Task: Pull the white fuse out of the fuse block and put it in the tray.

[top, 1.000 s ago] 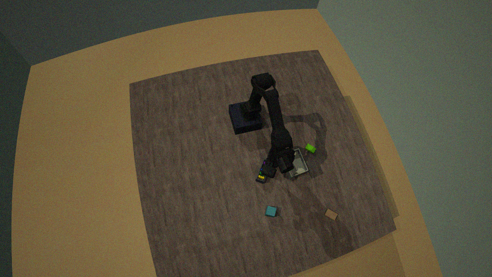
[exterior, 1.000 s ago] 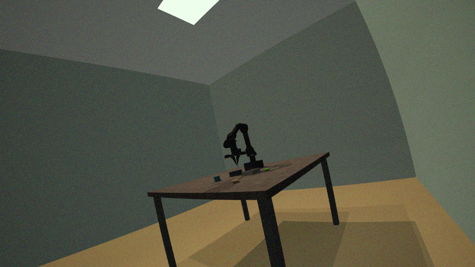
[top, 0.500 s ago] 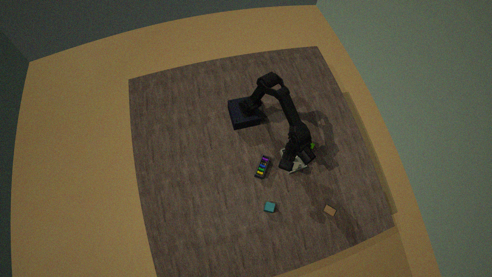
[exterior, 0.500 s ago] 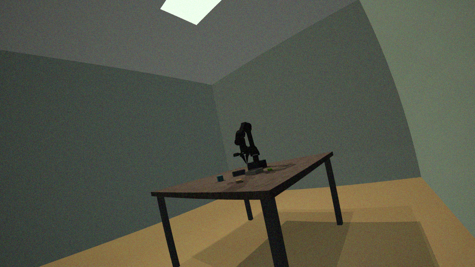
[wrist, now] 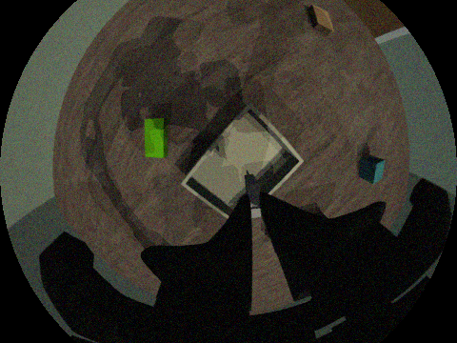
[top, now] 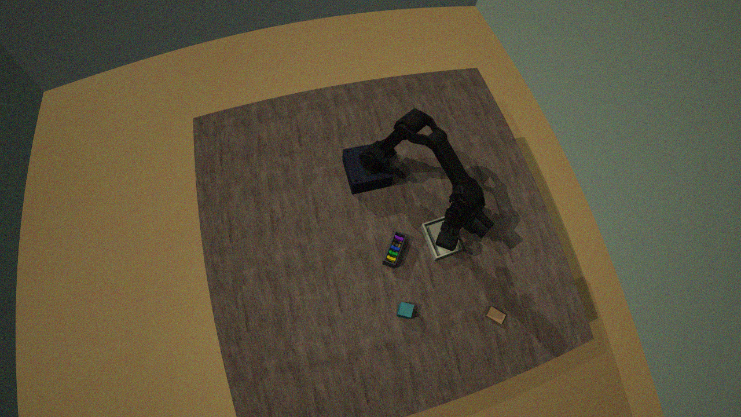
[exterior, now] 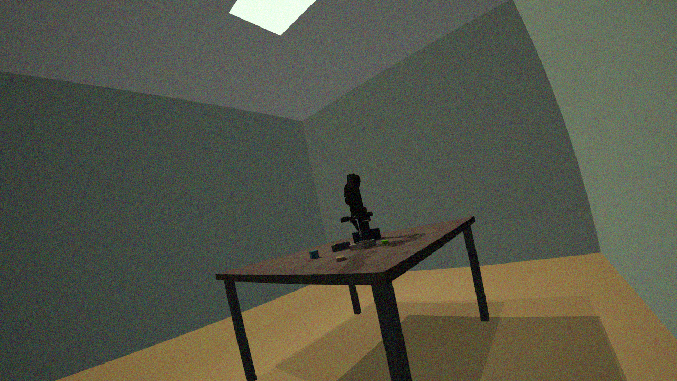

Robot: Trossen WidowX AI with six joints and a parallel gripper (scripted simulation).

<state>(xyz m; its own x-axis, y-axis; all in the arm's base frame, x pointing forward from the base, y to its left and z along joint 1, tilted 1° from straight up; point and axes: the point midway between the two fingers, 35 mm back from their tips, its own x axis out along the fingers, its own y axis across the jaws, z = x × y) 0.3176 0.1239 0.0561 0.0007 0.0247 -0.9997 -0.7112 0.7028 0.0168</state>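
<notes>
Now: the white-rimmed tray 9 cm below my gripper tip. Also, from my gripper tip: purple fuse (5 cm behind, 14 cm to the right, 7 cm below); white fuse (1 cm below); blue fuse (3 cm behind, 17 cm to the right, 7 cm below).
</notes>
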